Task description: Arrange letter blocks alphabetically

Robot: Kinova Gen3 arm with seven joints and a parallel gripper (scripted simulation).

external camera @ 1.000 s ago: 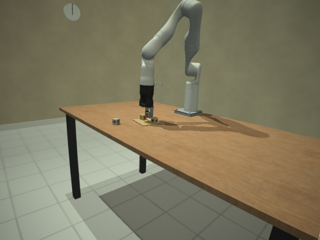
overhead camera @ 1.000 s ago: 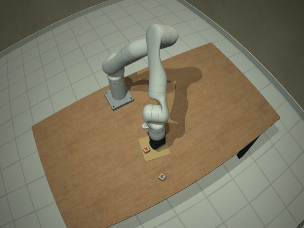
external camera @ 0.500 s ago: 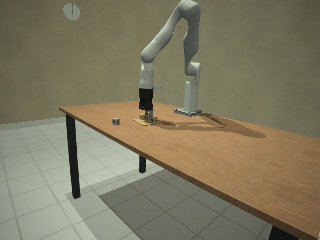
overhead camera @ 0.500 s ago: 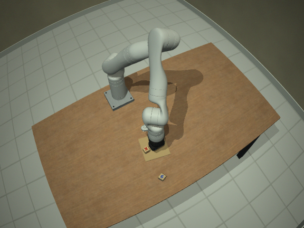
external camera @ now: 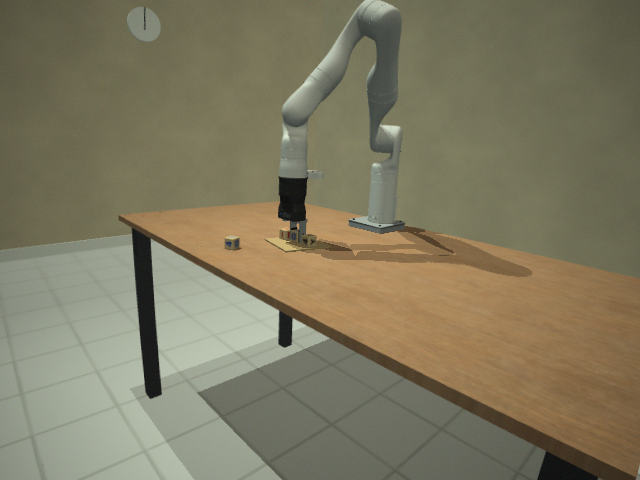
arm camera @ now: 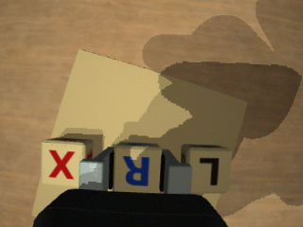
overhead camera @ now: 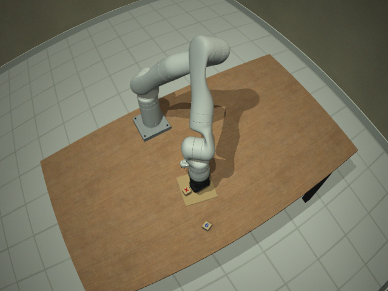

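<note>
Right now the mat is 20 mm below my hand. Round my hand: block (180 mm ahead, 40 mm to the right, 10 mm below).
</note>
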